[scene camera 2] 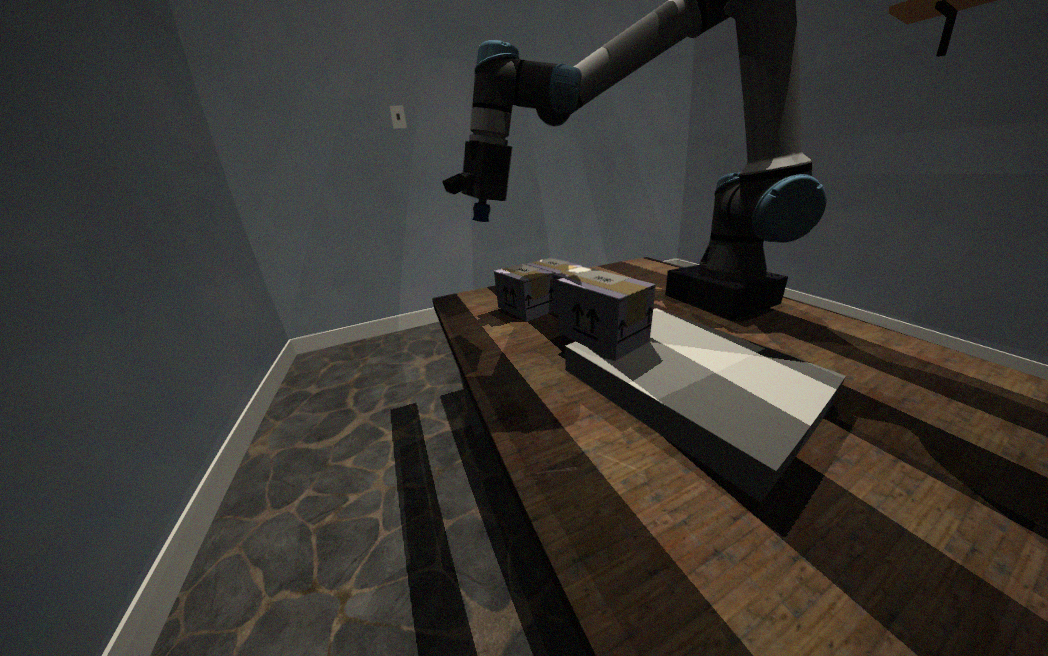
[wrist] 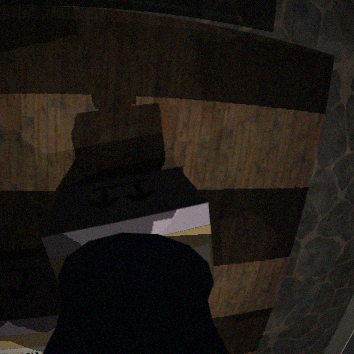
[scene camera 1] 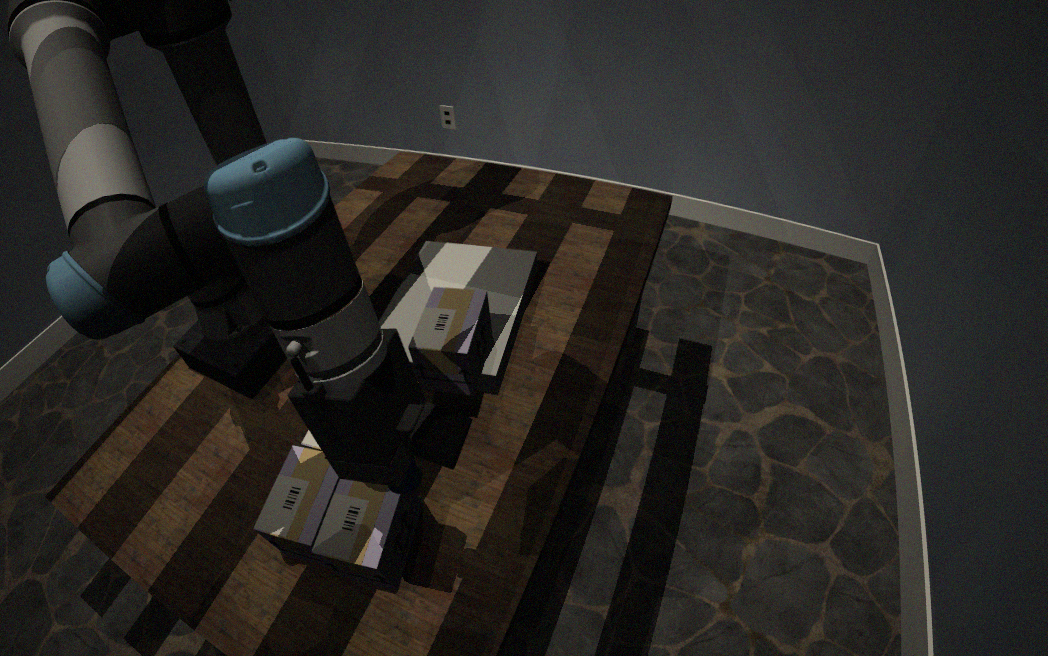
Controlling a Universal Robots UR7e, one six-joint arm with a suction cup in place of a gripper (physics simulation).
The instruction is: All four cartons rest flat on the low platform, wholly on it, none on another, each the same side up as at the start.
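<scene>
My suction cup points down with no carton on it, high above the cartons; its tip is hidden in scene camera 1. One carton stands upright at the near end of the pale low platform; I cannot tell whether its base is wholly on it. Two cartons, the left and the right, stand side by side on the table, barcodes up. A third carton behind them is mostly hidden by my arm.
The plank table carries everything. The arm's dark base stands at the table's far left in scene camera 1. Stone floor lies beyond the table edge. The arm's wrist hangs over the cartons.
</scene>
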